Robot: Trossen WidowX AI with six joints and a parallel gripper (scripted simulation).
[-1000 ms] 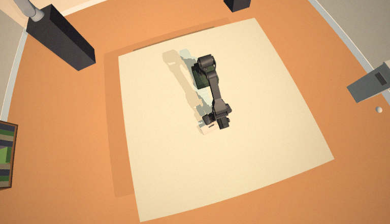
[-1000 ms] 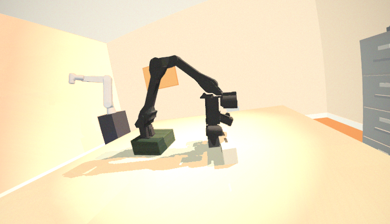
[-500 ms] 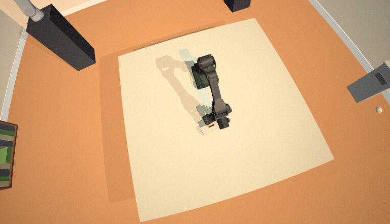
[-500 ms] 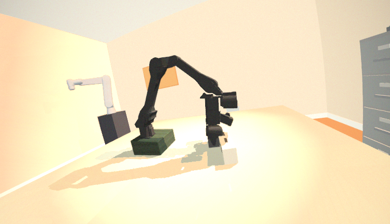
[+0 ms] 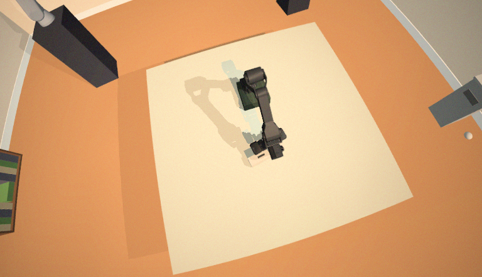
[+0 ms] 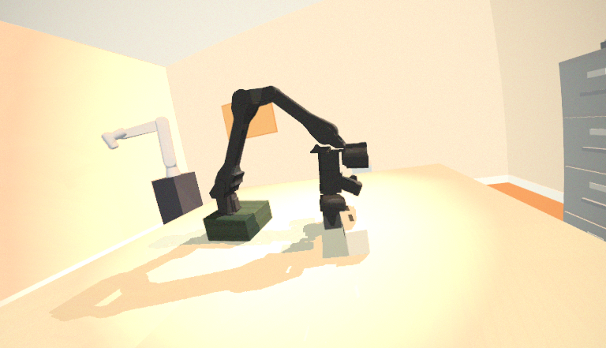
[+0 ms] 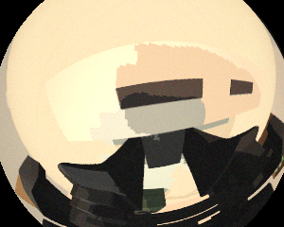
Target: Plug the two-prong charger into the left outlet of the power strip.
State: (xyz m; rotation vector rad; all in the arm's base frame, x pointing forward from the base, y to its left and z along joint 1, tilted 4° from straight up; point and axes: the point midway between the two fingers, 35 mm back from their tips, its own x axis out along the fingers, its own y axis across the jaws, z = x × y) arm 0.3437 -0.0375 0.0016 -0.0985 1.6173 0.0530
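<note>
My gripper tip is 2 cm short of the dark grey charger and 1 cm below it.
</note>
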